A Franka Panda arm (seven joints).
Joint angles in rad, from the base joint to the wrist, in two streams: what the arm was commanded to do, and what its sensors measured. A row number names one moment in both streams.
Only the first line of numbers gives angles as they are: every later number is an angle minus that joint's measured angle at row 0.
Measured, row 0:
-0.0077 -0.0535 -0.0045 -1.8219 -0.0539 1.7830 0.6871
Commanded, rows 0 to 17:
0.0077 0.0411 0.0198 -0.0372 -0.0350 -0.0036 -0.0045
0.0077 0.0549 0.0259 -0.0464 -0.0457 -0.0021 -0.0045
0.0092 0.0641 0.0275 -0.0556 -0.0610 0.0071 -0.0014
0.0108 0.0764 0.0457 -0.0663 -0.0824 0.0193 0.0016
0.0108 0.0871 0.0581 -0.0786 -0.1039 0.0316 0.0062
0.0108 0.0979 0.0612 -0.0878 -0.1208 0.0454 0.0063
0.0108 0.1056 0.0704 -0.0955 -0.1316 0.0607 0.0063
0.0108 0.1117 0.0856 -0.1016 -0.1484 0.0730 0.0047
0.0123 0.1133 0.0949 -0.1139 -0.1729 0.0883 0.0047
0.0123 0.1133 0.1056 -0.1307 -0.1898 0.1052 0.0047
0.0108 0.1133 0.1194 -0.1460 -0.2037 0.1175 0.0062
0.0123 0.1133 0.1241 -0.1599 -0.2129 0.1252 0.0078
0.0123 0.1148 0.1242 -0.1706 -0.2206 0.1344 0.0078
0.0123 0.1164 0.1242 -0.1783 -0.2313 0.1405 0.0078
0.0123 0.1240 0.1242 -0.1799 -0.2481 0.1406 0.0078
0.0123 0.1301 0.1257 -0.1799 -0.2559 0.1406 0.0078
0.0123 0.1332 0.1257 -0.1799 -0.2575 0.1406 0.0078
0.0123 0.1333 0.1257 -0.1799 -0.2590 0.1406 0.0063
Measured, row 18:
0.0164 0.1343 0.1179 -0.1694 -0.2316 0.1250 0.0008
